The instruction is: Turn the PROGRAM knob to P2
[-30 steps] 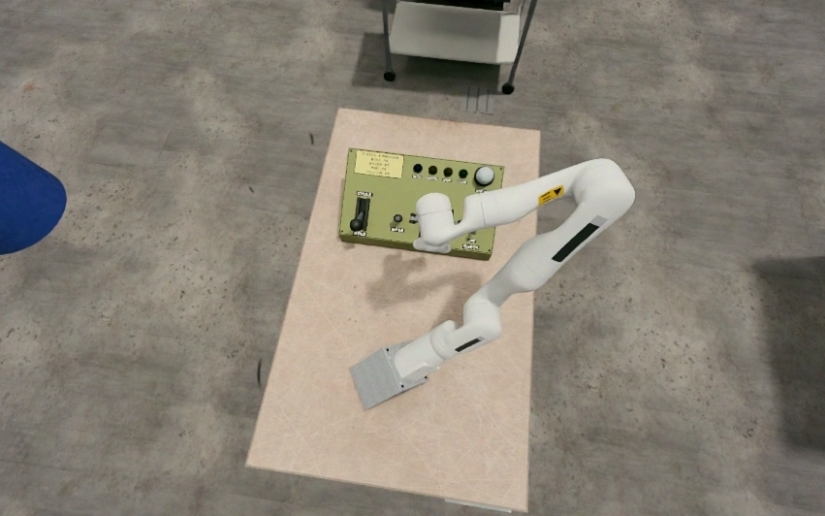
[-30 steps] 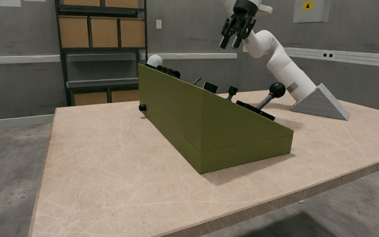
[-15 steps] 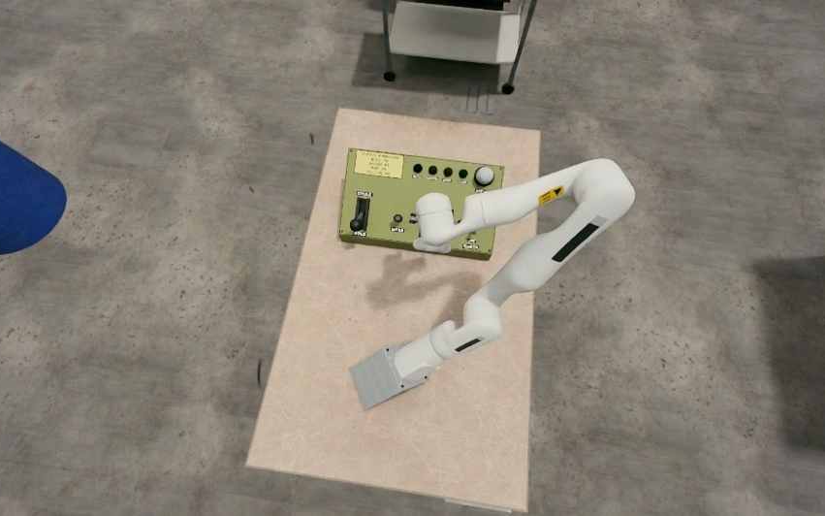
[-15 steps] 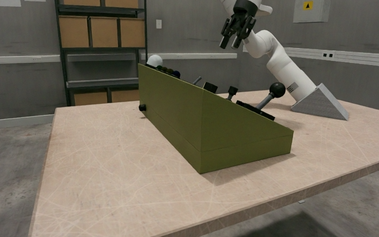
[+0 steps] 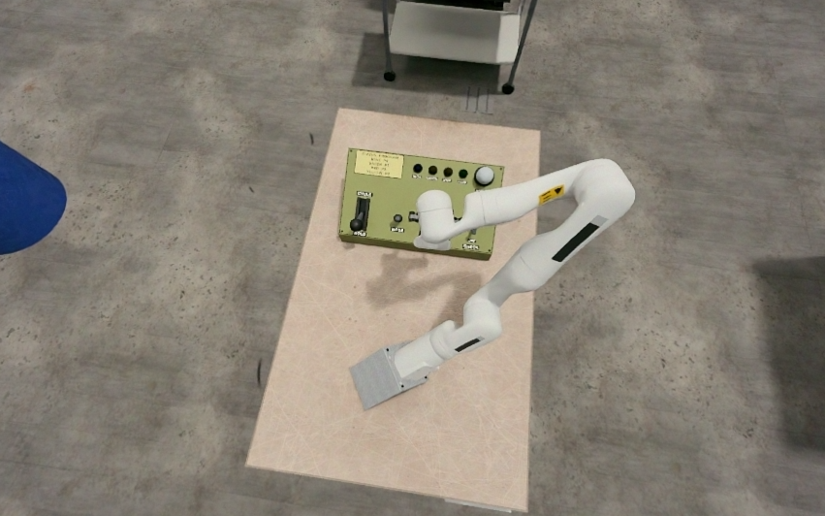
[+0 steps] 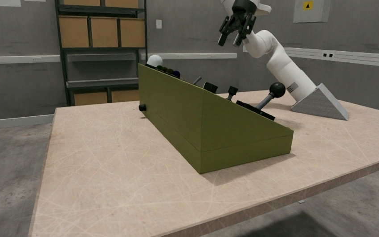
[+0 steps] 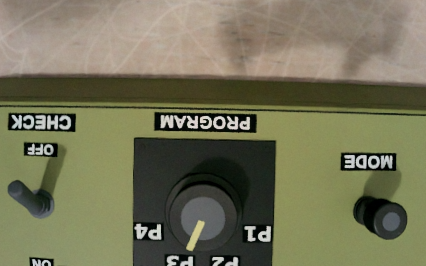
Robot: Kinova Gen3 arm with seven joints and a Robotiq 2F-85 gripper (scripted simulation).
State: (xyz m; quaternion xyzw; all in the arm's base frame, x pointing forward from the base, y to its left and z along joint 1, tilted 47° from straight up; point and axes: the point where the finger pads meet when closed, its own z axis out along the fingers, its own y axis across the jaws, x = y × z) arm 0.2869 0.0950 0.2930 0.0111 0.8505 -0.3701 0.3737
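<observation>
My hand is 150 mm above the small black knob, 100 mm to the right of it and 90 mm short of it. The rest, counted from my hand: black ball-topped lever (220 mm to the left, 130 mm below, 110 mm ahead); thin toggle (140 mm below, 130 mm to the right, 20 mm ahead).
</observation>
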